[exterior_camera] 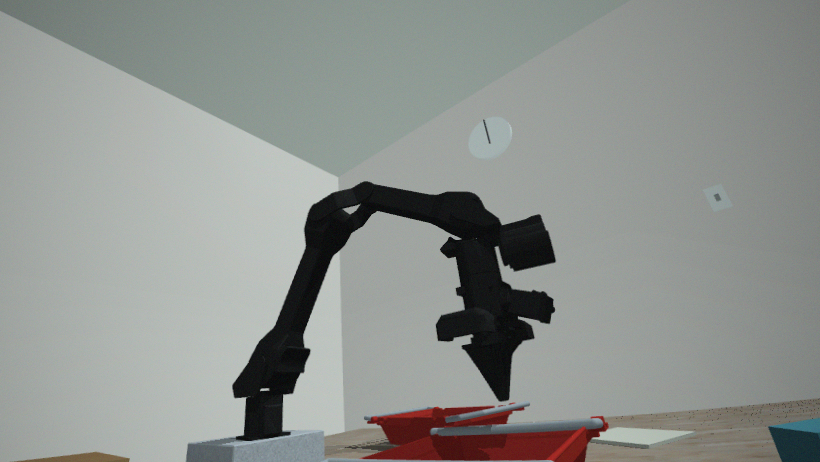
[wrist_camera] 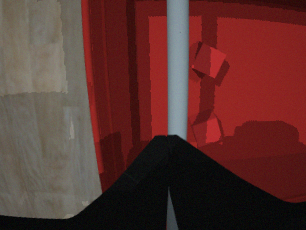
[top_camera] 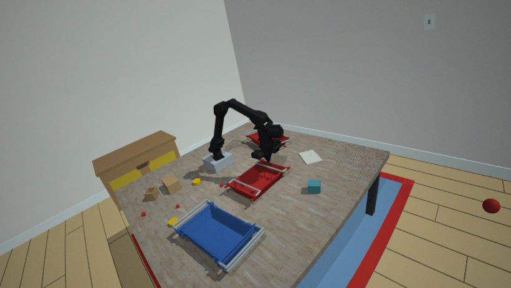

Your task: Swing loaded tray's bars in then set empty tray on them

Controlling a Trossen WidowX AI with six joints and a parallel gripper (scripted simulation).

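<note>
My gripper tip is 340 mm past the red tray, 240 mm to the right of it and 50 mm above it. Also, from my gripper tip: teal cube (270 mm ahead, 60 mm to the left, 70 mm below); white sheet (40 mm ahead, 280 mm to the left, 90 mm below).
</note>
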